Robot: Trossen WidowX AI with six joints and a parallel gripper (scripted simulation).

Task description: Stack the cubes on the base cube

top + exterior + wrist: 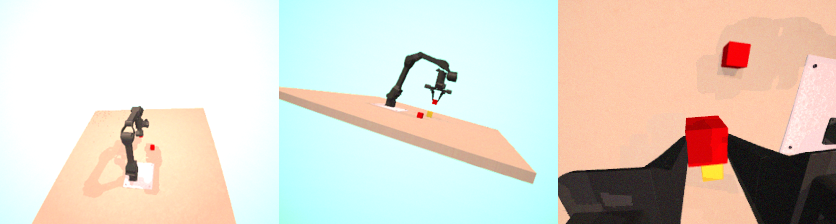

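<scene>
The yellow base cube lies 110 mm to the left of my gripper tip, 100 mm below it and 30 mm behind it.
</scene>
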